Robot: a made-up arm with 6 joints.
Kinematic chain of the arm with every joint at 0, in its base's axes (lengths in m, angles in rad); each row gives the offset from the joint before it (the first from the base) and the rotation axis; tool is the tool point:
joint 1: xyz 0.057 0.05 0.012 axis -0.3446 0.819 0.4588
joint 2: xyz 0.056 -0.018 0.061 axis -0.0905 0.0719 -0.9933
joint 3: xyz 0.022 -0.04 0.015 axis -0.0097 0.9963 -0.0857
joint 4: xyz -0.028 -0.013 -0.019 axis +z
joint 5: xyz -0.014 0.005 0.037 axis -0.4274 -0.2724 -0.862
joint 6: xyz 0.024 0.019 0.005 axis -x
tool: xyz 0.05 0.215 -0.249
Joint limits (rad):
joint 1: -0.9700..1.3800
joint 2: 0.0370..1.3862
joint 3: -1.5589..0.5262
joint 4: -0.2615..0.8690
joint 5: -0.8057..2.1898
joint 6: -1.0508..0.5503
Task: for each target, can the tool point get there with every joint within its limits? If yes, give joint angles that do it. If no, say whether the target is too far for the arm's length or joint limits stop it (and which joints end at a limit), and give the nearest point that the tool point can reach.
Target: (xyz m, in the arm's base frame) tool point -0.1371 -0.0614 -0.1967
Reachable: yes | joints -0.6362 1.0954 0.3327 0.2285 1.7715 0.4101
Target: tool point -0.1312 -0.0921 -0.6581
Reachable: no: too far | nearest point 0.0046 -0.0300 -0.3274 | short by 0.363 m
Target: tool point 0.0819 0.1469 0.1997
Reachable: no: joint limits stop it (at a limit: joint 1, joint 3, joint 4) | nearest point 0.0978 0.2149 0.2593 | short by 0.092 m
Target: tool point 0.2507 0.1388 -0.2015
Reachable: yes | joints 0.4123 1.1914 -0.4437 0.6740 0.2999 -0.4131
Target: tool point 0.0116 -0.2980 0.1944
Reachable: yes | joints -0.2782 1.2489 -0.8294 0.6924 1.8827 -0.0329
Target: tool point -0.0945 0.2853 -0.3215
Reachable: no: joint limits stop it (at a limit: joint 1, joint 2, joint 5) | nearest point -0.0484 0.2429 -0.2441 | short by 0.100 m
